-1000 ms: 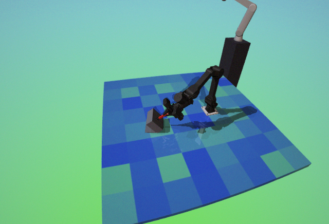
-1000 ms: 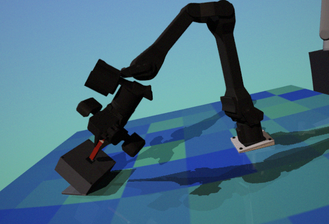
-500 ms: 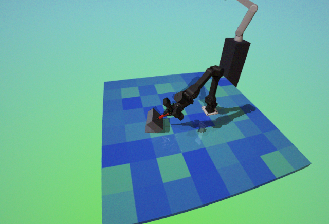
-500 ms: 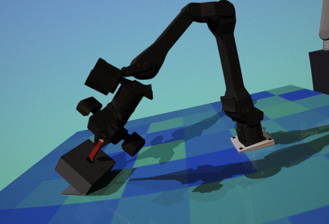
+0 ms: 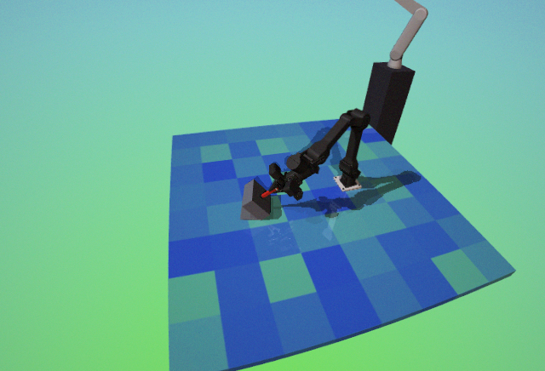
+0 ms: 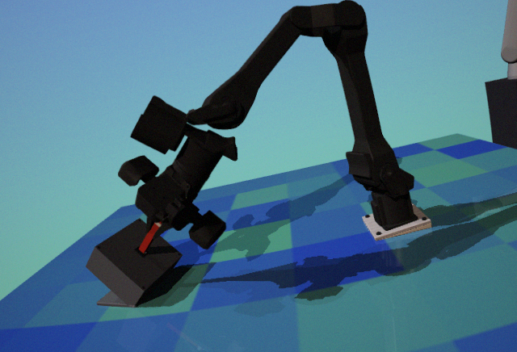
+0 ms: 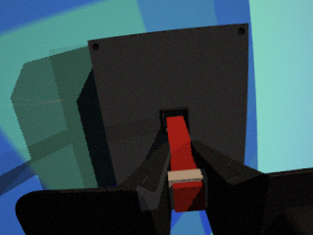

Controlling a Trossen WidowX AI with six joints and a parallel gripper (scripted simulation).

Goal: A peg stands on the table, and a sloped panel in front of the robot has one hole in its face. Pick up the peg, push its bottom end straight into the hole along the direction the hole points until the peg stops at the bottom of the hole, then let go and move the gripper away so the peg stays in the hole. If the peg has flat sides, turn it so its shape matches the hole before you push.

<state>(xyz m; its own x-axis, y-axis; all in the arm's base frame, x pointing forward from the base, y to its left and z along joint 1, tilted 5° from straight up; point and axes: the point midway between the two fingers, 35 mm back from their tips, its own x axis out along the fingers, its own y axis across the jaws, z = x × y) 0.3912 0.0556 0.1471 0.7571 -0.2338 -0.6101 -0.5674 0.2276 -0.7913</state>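
My gripper tip is 5 cm short of the dark sloped panel, 2 cm to the left of it and 5 cm above it. From my gripper tip the other things lie so: square-sided peg 1 cm behind, 1 cm above.
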